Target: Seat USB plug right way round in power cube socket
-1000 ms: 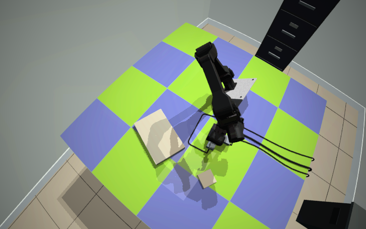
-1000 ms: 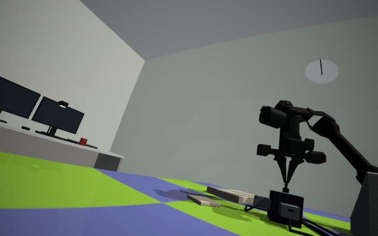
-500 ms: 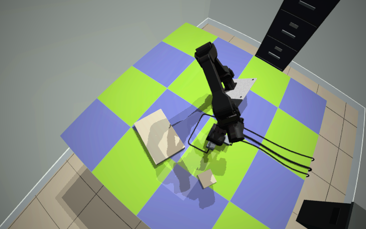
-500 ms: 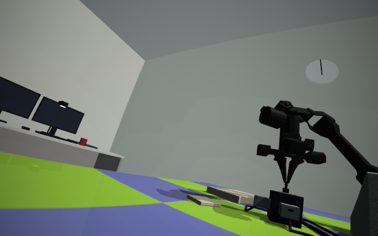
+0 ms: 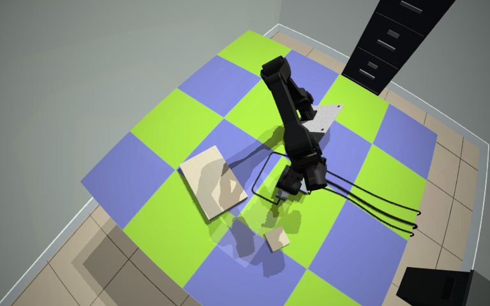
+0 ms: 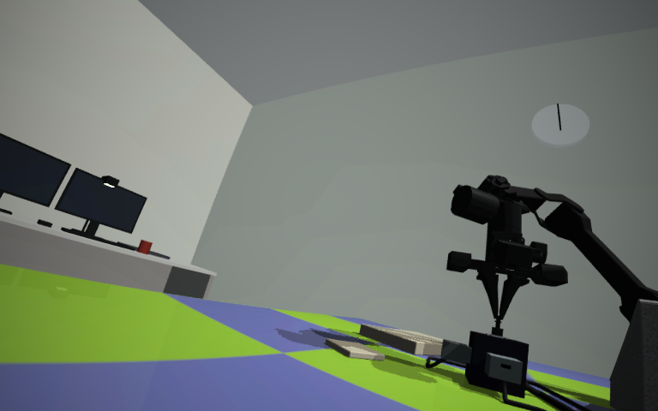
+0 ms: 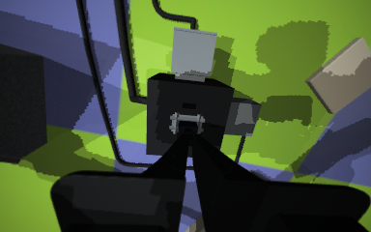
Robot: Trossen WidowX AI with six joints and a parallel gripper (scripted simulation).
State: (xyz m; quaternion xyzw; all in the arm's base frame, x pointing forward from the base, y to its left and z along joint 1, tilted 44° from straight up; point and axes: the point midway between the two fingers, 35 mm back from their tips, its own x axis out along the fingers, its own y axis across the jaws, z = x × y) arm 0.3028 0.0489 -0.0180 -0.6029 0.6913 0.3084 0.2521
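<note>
Right now the USB plug is 20 mm below my gripper tip. From my gripper tip the other things lie so: beige tile (220 mm ahead, 60 mm to the left, 100 mm below); beige board (150 mm ahead, 260 mm to the right, 90 mm below).
</note>
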